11 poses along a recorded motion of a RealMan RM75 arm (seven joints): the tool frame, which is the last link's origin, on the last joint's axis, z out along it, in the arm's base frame.
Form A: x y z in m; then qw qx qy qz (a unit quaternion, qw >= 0).
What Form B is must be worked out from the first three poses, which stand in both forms.
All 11 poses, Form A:
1: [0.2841, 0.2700, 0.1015, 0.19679, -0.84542, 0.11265, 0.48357]
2: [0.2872, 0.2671, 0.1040, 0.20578, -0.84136, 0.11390, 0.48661]
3: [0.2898, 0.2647, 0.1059, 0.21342, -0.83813, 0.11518, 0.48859]
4: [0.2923, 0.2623, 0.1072, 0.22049, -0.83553, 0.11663, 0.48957]
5: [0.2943, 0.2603, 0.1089, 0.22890, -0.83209, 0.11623, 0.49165]
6: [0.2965, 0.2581, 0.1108, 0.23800, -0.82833, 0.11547, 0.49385]
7: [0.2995, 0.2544, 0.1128, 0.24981, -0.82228, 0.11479, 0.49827]
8: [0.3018, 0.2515, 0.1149, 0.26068, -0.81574, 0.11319, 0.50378]
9: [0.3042, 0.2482, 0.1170, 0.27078, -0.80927, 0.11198, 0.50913]
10: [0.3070, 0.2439, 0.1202, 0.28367, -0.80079, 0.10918, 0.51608]
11: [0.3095, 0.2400, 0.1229, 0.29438, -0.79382, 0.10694, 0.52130]
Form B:
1: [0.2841, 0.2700, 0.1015, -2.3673, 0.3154, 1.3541]
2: [0.2872, 0.2671, 0.1040, -2.3446, 0.3174, 1.3560]
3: [0.2898, 0.2647, 0.1059, -2.3261, 0.3197, 1.3560]
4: [0.2923, 0.2623, 0.1072, -2.3102, 0.3225, 1.3537]
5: [0.2943, 0.2603, 0.1089, -2.2906, 0.3200, 1.3534]
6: [0.2965, 0.2581, 0.1108, -2.2694, 0.3164, 1.3530]
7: [0.2995, 0.2544, 0.1128, -2.2390, 0.3126, 1.3568]
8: [0.3018, 0.2515, 0.1149, -2.2088, 0.3065, 1.3641]
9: [0.3042, 0.2482, 0.1170, -2.1800, 0.3017, 1.3715]
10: [0.3070, 0.2439, 0.1202, -2.1432, 0.2922, 1.3812]
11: [0.3095, 0.2400, 0.1229, -2.1131, 0.2847, 1.3877]
